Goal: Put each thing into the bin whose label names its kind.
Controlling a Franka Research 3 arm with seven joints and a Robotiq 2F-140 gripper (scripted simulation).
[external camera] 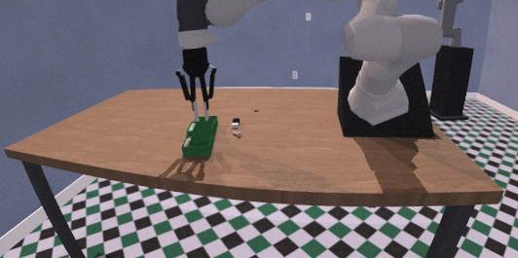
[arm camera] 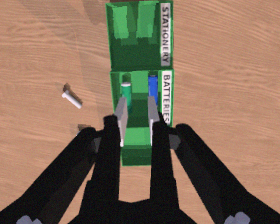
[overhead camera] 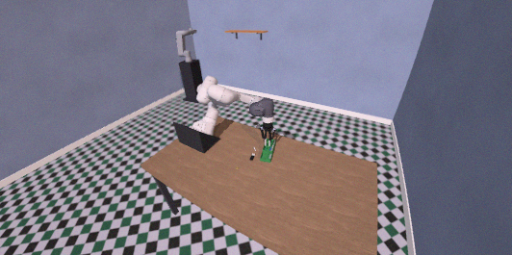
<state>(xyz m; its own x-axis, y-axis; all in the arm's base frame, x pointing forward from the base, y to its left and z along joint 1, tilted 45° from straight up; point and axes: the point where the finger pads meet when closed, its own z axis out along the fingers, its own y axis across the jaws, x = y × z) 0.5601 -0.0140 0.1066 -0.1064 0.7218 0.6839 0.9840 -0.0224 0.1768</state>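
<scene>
Now: hand 11 cm to the left of the black-and-white block, 9 cm past it and 9 cm above it. Also, from my hand: joined green bins: 8 cm below, 1 cm ahead; green cylinder: 9 cm below, 2 cm behind, 1 cm to the right; blue cylinder: 9 cm below, 2 cm ahead.
</scene>
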